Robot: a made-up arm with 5 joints.
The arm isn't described. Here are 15 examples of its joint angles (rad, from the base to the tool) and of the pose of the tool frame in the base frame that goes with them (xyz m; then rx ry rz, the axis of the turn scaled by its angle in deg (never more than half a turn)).
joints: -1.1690 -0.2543 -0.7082 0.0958 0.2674
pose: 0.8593 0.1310 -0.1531 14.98 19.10 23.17
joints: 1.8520 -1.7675 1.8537 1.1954 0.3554
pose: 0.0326 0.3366 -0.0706 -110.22 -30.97 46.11
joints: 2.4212 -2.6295 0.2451 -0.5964 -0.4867
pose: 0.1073 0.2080 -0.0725 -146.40 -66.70 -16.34
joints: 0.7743 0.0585 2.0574 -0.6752 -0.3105
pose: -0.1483 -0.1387 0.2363 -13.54 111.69 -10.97
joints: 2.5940 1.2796 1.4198 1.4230 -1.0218
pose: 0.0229 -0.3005 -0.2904 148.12 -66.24 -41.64
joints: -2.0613 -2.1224 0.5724 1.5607 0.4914
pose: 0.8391 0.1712 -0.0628 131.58 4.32 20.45
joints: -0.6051 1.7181 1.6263 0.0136 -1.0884
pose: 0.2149 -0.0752 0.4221 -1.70 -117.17 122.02
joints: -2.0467 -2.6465 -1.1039 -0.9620 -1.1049
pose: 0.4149 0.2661 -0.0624 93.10 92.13 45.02
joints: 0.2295 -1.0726 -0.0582 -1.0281 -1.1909
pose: 0.4016 -0.0656 0.4049 -48.99 11.35 -11.89
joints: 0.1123 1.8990 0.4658 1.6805 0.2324
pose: 0.1184 -0.3051 0.7658 -63.38 -41.85 -86.62
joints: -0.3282 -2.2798 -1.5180 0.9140 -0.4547
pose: 0.5085 0.0440 0.5038 149.06 -23.87 18.98
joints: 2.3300 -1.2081 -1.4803 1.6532 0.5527
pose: -0.0169 -0.1840 -0.3024 -14.89 45.09 -35.60
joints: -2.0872 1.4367 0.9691 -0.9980 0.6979
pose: 0.0651 0.0747 -0.2092 -33.10 -110.69 124.71
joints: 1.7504 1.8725 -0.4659 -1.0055 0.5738
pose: 0.0357 -0.4951 0.1566 82.05 -71.68 -24.44
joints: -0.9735 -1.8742 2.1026 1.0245 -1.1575
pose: 0.5863 0.1472 0.0443 -39.89 51.22 64.62
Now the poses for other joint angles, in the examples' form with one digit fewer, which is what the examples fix.
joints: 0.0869 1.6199 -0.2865 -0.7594 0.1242
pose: 0.217 -0.465 0.190 26.3 15.2 -82.7
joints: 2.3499 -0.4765 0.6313 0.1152 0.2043
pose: -0.246 0.184 0.252 -41.6 -99.4 12.4
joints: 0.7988 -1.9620 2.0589 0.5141 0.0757
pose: 0.141 0.053 0.122 -104.7 32.0 47.3
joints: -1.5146 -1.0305 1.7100 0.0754 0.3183
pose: 0.184 0.047 0.027 -18.6 -147.9 -83.1
